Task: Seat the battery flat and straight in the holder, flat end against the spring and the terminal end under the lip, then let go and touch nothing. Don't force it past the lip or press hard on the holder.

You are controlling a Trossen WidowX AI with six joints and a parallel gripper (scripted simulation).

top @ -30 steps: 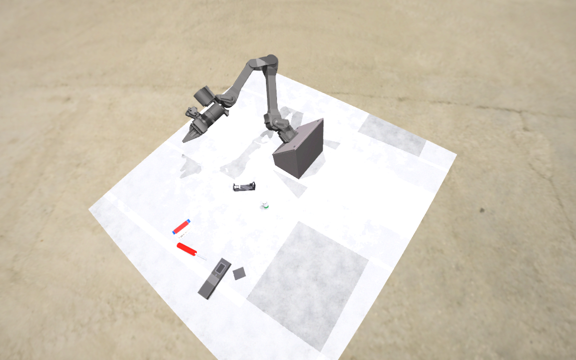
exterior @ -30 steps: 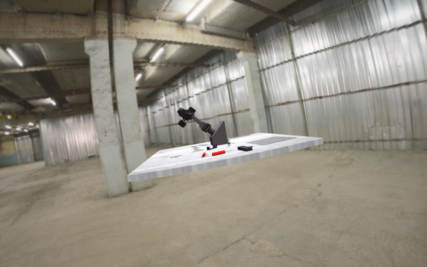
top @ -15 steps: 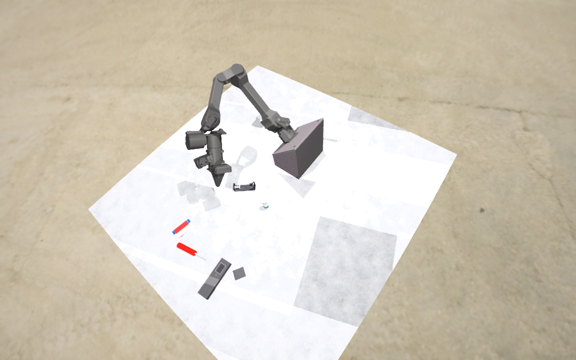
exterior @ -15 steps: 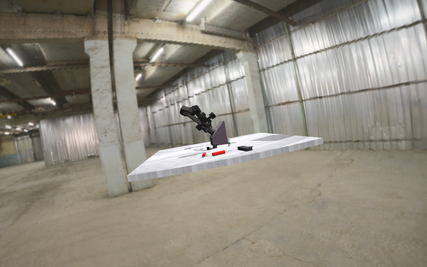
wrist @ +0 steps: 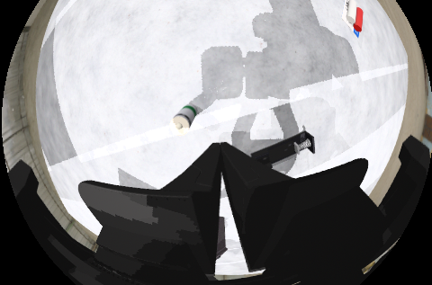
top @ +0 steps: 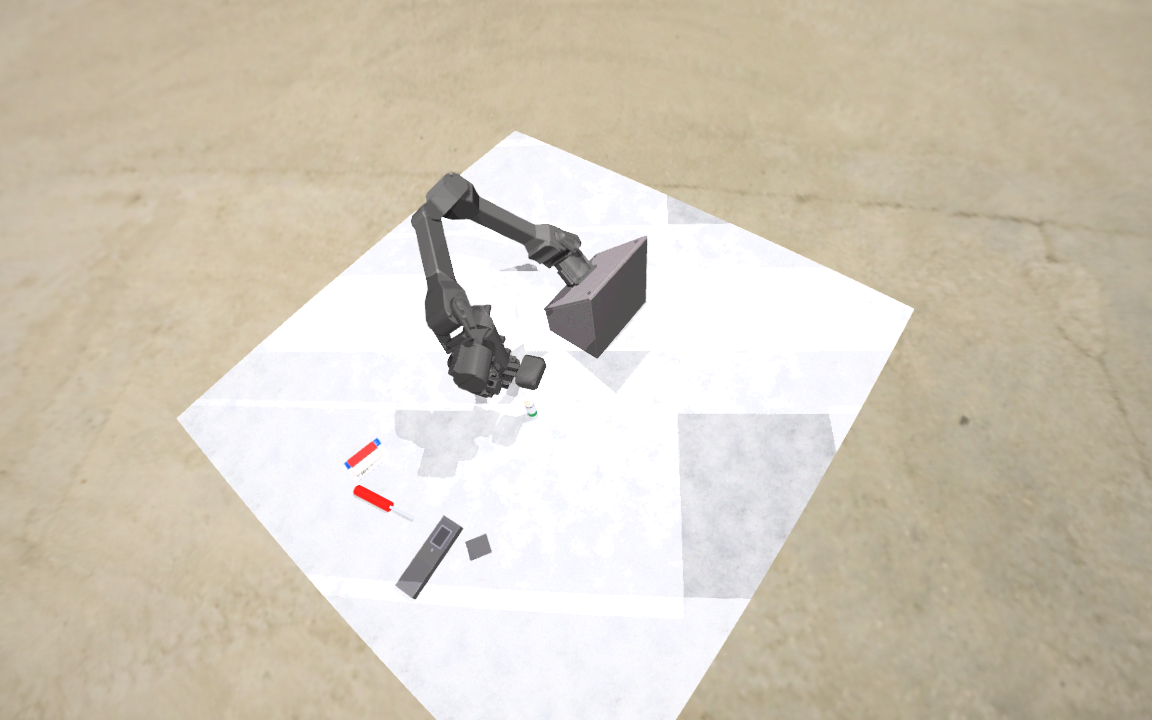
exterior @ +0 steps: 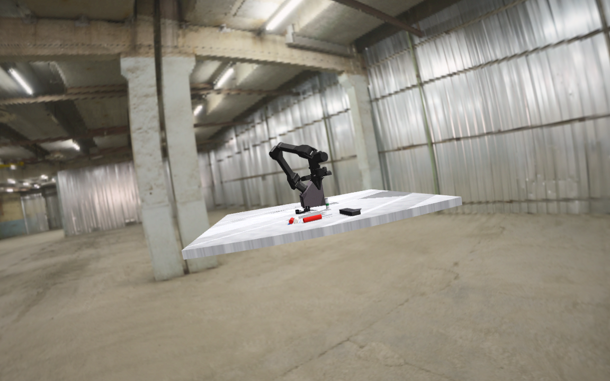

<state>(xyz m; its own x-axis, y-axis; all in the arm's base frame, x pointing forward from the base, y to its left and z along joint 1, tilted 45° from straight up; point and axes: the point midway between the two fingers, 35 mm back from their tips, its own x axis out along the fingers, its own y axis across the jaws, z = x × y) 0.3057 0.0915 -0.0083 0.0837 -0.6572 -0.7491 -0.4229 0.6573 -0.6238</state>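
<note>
Now: the battery 2 cm behind my gripper tip, 3 cm to the left of it and 9 cm below it. From my gripper tip the other things lie so: dark flat device: 34 cm ahead, 10 cm to the left, 10 cm below; then red-handled screwdriver: 33 cm ahead, 5 cm to the right, 11 cm below.
</note>
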